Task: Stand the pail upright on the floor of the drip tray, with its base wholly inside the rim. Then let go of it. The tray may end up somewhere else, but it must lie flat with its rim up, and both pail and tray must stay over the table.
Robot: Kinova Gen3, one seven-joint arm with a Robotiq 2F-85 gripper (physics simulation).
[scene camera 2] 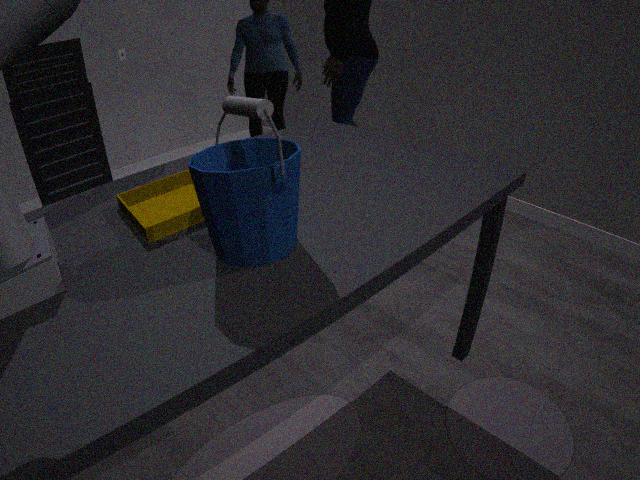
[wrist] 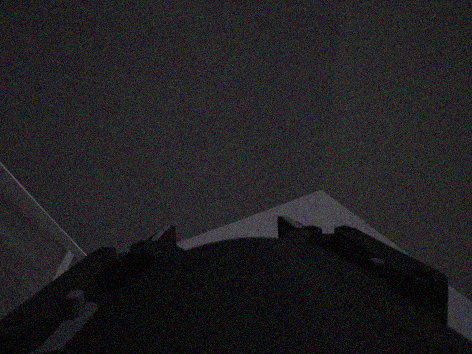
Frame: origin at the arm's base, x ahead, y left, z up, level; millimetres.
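Seen in the pictures: gripper, fingertip midpoint: (wrist: 227,232); arm's base, link origin: (scene camera 2: 15,256).
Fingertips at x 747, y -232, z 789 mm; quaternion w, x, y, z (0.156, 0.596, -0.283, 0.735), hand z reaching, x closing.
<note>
Offsets run from my fingertips to a thing's top centre. "*": to the spot under its first point.
A blue pail @(* dy -86, dx -413, dz -752 mm) (scene camera 2: 253,211) stands upright on the table in scene camera 2, with its wire handle raised and a pale grip @(dy -19, dx -353, dz -596 mm) (scene camera 2: 247,106) above the rim. The yellow drip tray @(dy +277, dx -353, dz -823 mm) (scene camera 2: 170,205) lies flat with its rim up, behind and to the left of the pail; the pail hides its right part. The pail's base is outside the tray. My gripper (wrist: 227,232) is open and empty in the wrist view, its two dark fingertips wide apart. The gripper does not show in scene camera 2. Pail and tray do not show in the wrist view.
Part of a grey arm (scene camera 2: 31,25) shows at the top left. A pale base block (scene camera 2: 31,279) stands at the left edge. The table's dark edge (scene camera 2: 305,328) runs diagonally in front of the pail. A dark slatted unit (scene camera 2: 62,124) and two human figures are in the background.
</note>
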